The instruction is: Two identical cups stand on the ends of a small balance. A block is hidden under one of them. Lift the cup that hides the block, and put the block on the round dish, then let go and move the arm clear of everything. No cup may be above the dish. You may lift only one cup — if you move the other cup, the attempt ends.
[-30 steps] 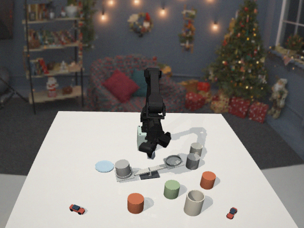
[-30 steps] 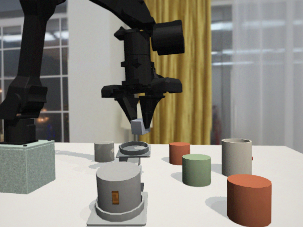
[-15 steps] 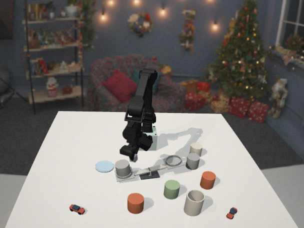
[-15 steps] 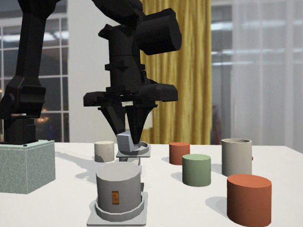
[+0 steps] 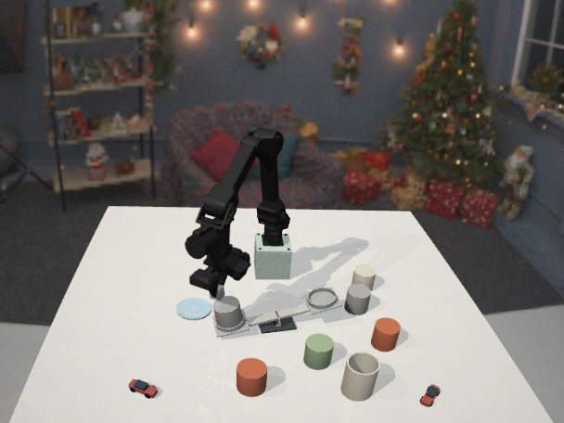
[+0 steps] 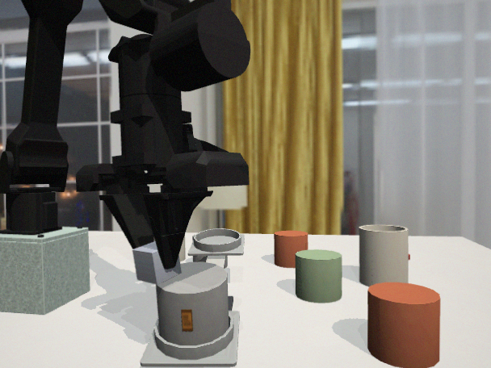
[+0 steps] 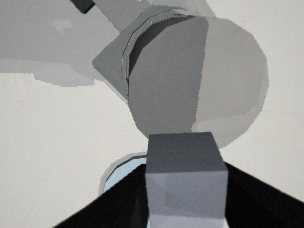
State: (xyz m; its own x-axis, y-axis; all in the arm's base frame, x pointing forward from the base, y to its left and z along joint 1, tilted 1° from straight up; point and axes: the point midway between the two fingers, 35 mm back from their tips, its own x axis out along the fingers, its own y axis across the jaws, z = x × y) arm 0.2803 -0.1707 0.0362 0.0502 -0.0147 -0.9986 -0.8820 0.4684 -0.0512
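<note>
My gripper tip is now 10 cm above the pale blue round dish, 7 cm to the left of it and 6 cm past it. From my gripper tip the other things lie so: pale grey block right at my gripper tip; then beige cup 44 cm to the left, 16 cm behind, 7 cm below; then green cylinder 26 cm to the left, 17 cm ahead, 7 cm below.
</note>
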